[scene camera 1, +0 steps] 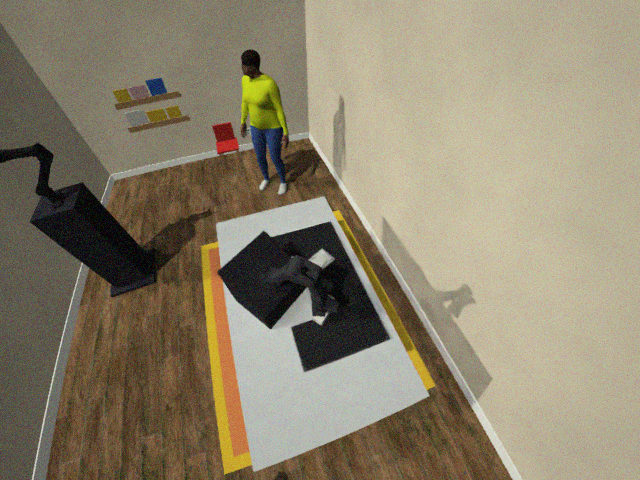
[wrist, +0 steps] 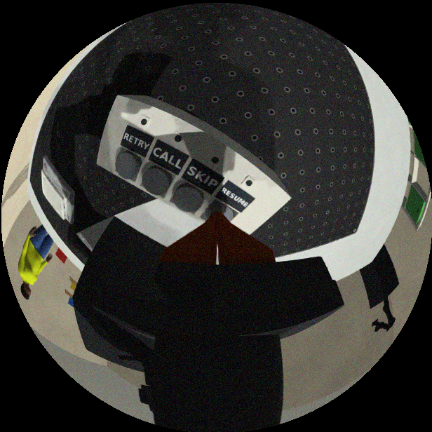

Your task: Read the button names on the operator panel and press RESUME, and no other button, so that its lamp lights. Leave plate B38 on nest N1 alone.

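Frame: origin at the arm's base, x left, y back, z up, level; millimetres.
Seen in the pictures: gripper, between the fingertips: [scene camera 1: 317, 312]; arm's base, origin of its link: [scene camera 1: 266, 278].
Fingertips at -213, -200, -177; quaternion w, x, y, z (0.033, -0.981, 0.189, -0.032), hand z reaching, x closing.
Note:
Offsets run from my fingertips to a thing's middle, as dx, dy, dz. Level surfaces: height alone.
The operator panel @(+8, -49, -26) [scene camera 1: 320, 320] [wrist: 267, 196] is a pale box; in the wrist view its labels read RETRY, CALL, SKIP and RESUME. Below the labels are the round grey RETRY button [wrist: 128, 164], CALL button [wrist: 157, 180], SKIP button [wrist: 189, 197] and RESUME button [wrist: 225, 209]. The small lamp [wrist: 249, 182] above RESUME looks dark, like the other three. My gripper [wrist: 217, 217] is shut and empty. Its dark red fingertips overlap the lower part of the RESUME button; whether they touch it cannot be told. Plate B38 and nest N1 cannot be identified by name.
A pale block @(+337, -165, -34) [scene camera 1: 322, 257] [wrist: 56, 196] stands on the black perforated board @(dz -53) [scene camera 1: 343, 338] [wrist: 300, 100]. A black box [scene camera 1: 253, 279] stands beside the arm on the light table @(dz -66) [scene camera 1: 330, 413]. A person [scene camera 1: 263, 103] stands beyond the table; another arm on a dark pedestal [scene camera 1: 103, 242] is at the left.

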